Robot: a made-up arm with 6 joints. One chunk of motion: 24 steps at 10 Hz.
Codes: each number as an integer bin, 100 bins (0 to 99) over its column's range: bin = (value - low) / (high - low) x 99, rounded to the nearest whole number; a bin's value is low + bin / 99 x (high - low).
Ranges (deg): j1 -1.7..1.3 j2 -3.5..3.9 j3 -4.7..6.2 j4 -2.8..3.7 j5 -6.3..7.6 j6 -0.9..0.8
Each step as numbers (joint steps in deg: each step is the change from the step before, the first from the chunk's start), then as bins.
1 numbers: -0.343 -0.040 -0.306 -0.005 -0.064 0.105
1 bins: 45 46 40 43 44 59
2 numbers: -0.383 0.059 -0.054 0.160 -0.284 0.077
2 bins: 43 48 42 45 43 57
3 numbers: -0.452 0.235 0.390 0.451 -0.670 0.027
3 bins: 41 50 46 50 40 54
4 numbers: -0.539 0.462 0.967 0.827 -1.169 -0.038
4 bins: 38 53 51 55 37 50
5 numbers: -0.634 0.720 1.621 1.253 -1.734 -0.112
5 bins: 35 56 57 62 33 46
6 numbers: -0.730 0.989 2.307 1.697 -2.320 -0.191
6 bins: 32 60 64 68 28 41
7 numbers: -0.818 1.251 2.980 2.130 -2.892 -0.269
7 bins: 29 64 70 75 24 37
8 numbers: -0.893 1.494 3.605 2.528 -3.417 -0.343
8 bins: 27 67 75 81 21 32
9 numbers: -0.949 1.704 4.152 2.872 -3.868 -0.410
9 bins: 25 70 80 86 17 29
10 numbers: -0.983 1.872 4.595 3.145 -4.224 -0.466
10 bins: 24 72 84 91 15 25
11 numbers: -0.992 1.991 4.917 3.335 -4.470 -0.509
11 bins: 23 73 87 93 13 23
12 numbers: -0.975 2.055 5.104 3.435 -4.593 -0.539
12 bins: 24 74 89 95 12 21
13 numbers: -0.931 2.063 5.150 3.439 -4.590 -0.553
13 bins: 25 74 89 95 12 20
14 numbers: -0.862 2.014 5.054 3.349 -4.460 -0.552
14 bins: 28 74 89 94 13 20
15 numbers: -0.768 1.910 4.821 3.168 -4.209 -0.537
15 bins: 31 72 86 91 15 21
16 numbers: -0.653 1.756 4.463 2.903 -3.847 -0.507
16 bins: 35 70 83 87 17 23
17 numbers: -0.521 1.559 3.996 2.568 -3.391 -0.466
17 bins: 39 68 79 82 21 25
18 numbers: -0.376 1.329 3.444 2.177 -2.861 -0.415
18 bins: 44 65 74 76 24 28
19 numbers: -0.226 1.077 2.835 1.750 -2.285 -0.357
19 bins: 49 61 68 69 29 32
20 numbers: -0.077 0.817 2.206 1.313 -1.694 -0.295
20 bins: 54 58 63 63 33 35
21 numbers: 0.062 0.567 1.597 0.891 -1.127 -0.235
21 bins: 58 54 57 56 37 39
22 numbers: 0.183 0.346 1.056 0.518 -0.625 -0.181
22 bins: 62 51 52 51 40 42
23 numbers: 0.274 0.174 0.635 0.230 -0.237 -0.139
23 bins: 65 49 48 46 43 44
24 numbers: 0.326 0.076 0.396 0.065 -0.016 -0.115
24 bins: 67 48 46 44 45 46
